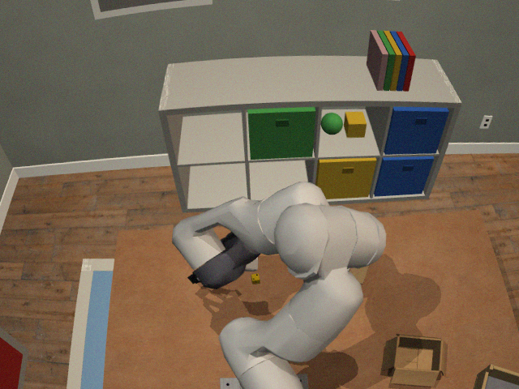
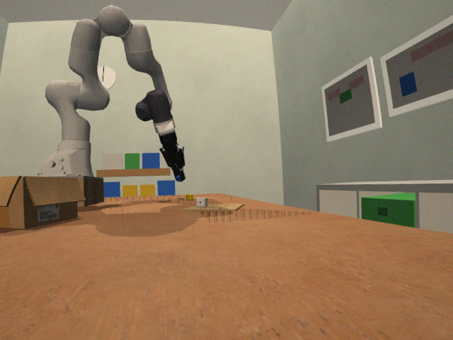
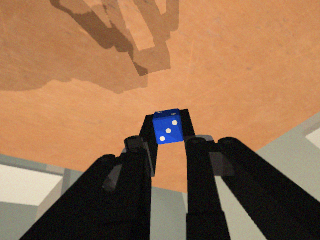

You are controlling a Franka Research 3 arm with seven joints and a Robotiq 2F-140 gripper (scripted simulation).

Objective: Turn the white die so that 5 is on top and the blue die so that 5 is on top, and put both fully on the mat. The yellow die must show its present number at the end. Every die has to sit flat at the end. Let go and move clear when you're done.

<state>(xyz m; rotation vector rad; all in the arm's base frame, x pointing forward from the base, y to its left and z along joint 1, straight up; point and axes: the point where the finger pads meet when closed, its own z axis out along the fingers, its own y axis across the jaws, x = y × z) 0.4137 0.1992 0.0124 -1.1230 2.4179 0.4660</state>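
Now: hand 4 cm short of the yellow die, 17 cm to the left of it and 10 cm above it. From my hand the other things lie so: tan mat 10 cm ahead, 49 cm to the right, 12 cm below; then blue die 1 cm to the left, 2 cm below; then white die 7 cm ahead, 48 cm to the right, 10 cm below.
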